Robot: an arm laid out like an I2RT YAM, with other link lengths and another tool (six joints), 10 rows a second.
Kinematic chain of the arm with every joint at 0, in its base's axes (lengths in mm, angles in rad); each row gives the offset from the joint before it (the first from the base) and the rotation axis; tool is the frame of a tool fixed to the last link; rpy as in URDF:
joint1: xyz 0 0 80.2 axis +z
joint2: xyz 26 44.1 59.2 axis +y
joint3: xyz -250.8 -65.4 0 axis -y
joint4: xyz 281.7 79.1 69 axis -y
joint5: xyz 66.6 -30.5 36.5 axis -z
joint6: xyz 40.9 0 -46.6 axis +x
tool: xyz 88 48 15 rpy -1.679 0.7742 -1.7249
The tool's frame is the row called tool.
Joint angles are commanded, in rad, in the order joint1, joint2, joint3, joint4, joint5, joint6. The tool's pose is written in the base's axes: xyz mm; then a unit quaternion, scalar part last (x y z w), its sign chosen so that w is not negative. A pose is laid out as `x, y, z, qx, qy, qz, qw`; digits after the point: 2 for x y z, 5 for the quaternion.
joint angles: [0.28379 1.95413 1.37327 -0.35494 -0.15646 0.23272]
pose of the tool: 470.83, 231.18, 133.63, -0.41029, 0.87071, 0.00850, 0.27101
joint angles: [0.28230 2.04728 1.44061 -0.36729 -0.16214 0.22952]
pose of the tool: 483.28, 234.79, 112.50, -0.41302, 0.87470, 0.01326, 0.25326
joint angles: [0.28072 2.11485 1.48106 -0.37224 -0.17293 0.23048]
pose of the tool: 489.83, 237.13, 93.82, -0.41427, 0.87809, 0.02075, 0.23855
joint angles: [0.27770 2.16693 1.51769 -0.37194 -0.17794 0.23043]
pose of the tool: 496.92, 238.09, 81.23, -0.41396, 0.88001, 0.02391, 0.23162
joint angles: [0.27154 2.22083 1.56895 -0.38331 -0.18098 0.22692]
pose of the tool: 506.27, 237.69, 71.22, -0.41340, 0.88188, 0.02519, 0.22528
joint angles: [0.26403 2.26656 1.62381 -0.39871 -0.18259 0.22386]
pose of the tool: 516.55, 236.45, 65.87, -0.41171, 0.88336, 0.02513, 0.22258
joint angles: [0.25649 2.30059 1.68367 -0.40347 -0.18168 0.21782]
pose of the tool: 530.19, 235.71, 69.34, -0.41046, 0.88138, 0.02107, 0.23290
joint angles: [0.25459 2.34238 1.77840 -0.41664 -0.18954 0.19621]
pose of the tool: 547.38, 240.56, 81.08, -0.41897, 0.87184, 0.01729, 0.25312
